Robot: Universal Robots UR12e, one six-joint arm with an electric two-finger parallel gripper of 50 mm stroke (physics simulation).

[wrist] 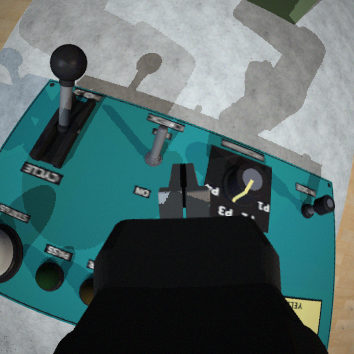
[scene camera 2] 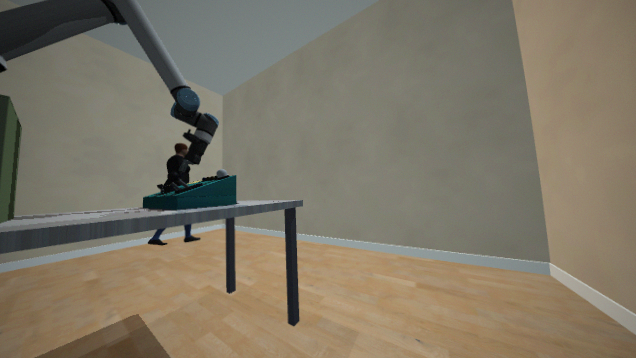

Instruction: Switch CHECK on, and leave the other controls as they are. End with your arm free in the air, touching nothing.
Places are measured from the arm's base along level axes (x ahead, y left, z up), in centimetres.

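Pixels of known places: gripper, fingertip midpoint: (wrist: 182,176) (scene camera 2: 181,171).
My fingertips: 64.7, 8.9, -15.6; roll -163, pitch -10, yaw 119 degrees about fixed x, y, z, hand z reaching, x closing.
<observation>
Ahead of a thing's pixels: the offset from my fingertips to its top centre, as dx, dy, dz. "pt": to the spot under its first point. Level surfaces: height alone.
A grey toggle lever {pt -2.6, -3.2, -7.5} (wrist: 157,145) stands on the teal control panel (wrist: 115,200) (scene camera 2: 210,196) in the wrist view. It leans toward the name plate {pt -6.9, -3.9, -12.1} (wrist: 165,122) at its top and away from the ON label {pt +2.8, -2.3, -8.4} (wrist: 142,191). The name plate is too oblique to read, so I cannot tell whether it says CHECK. The small label behind the lever is partly covered. My gripper (wrist: 182,176) is shut and empty, above the panel between the lever and the rotary knob {-4.4, +8.6, -6.4} (wrist: 245,184). In scene camera 2 its fingertips blend into the dark figure behind.
A ball-topped lever {-5.7, -15.9, -2.2} (wrist: 68,62) stands at the left, beside the CYCLE label. A small black toggle {-5.7, +20.6, -5.4} (wrist: 325,205) is at the right. Green {pt +13.8, -6.6, -2.5} (wrist: 49,276) and amber {pt +13.3, -2.7, -2.3} (wrist: 87,292) round parts lie below. A person (scene camera 2: 177,167) is behind the table {dz -19.2} (scene camera 2: 270,204).
</observation>
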